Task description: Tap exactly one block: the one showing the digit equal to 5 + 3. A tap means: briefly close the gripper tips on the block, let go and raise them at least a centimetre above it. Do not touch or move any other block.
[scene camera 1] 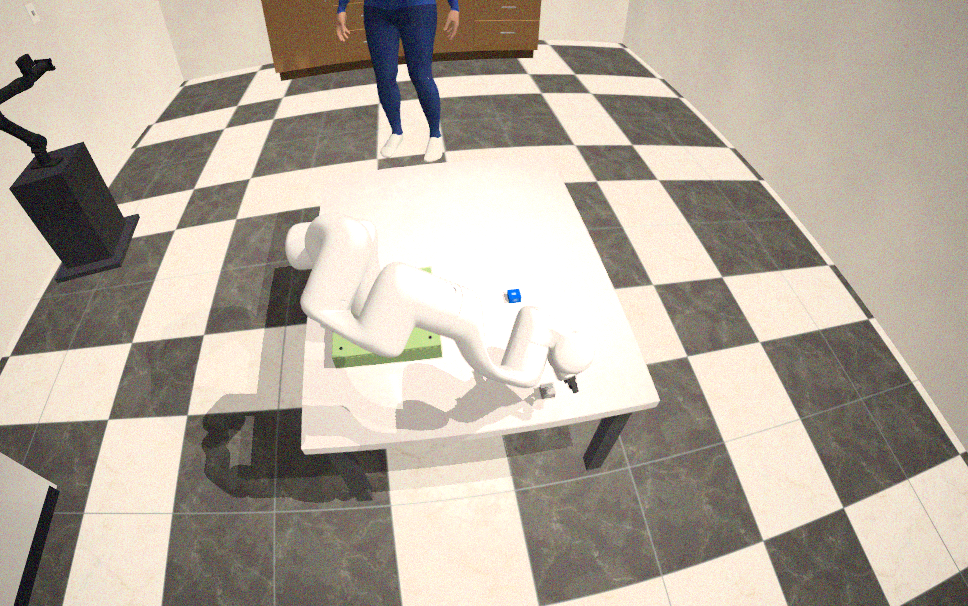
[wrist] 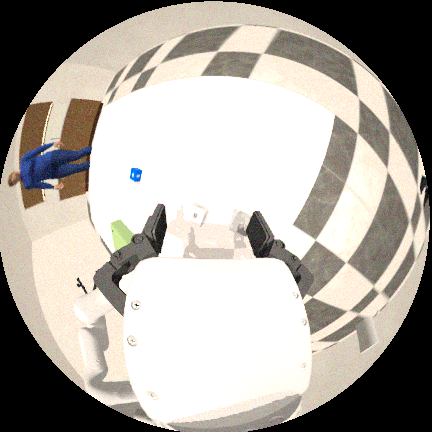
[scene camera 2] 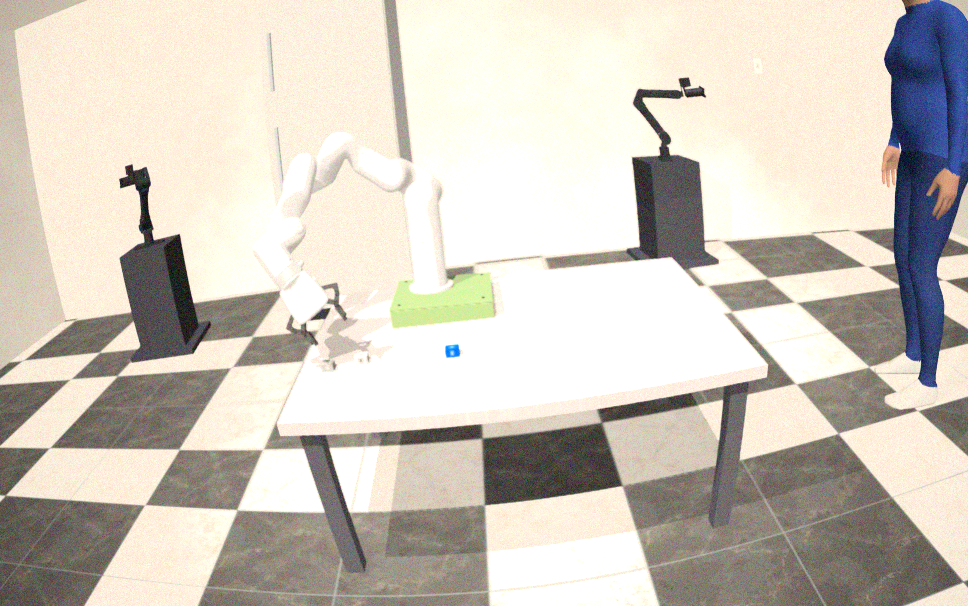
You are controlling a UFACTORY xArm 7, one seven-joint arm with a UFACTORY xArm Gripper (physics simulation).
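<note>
A blue block (scene camera 1: 514, 295) (scene camera 2: 452, 350) (wrist: 135, 174) with a light mark lies on the white table (scene camera 1: 500, 214) (scene camera 2: 607, 343). A white block (scene camera 2: 362, 357) (wrist: 195, 214) with a small dark mark and a grey block (scene camera 1: 547, 390) (scene camera 2: 327, 365) (wrist: 240, 221) in shadow lie near the table's end. I cannot read the digits. My gripper (scene camera 2: 329, 328) (wrist: 208, 217) is open and empty, above the table near the grey and white blocks. In the wrist view both appear between the spread fingers, beyond the tips. The arm hides most of the gripper in scene camera 1.
The green base (scene camera 1: 389, 348) (scene camera 2: 442, 308) (wrist: 120, 235) carries my white arm. A person (scene camera 1: 403, 64) (scene camera 2: 928, 142) (wrist: 45, 165) in blue stands beyond the table. Black pedestals (scene camera 2: 160, 296) (scene camera 2: 671, 207) with dark arms stand on the floor.
</note>
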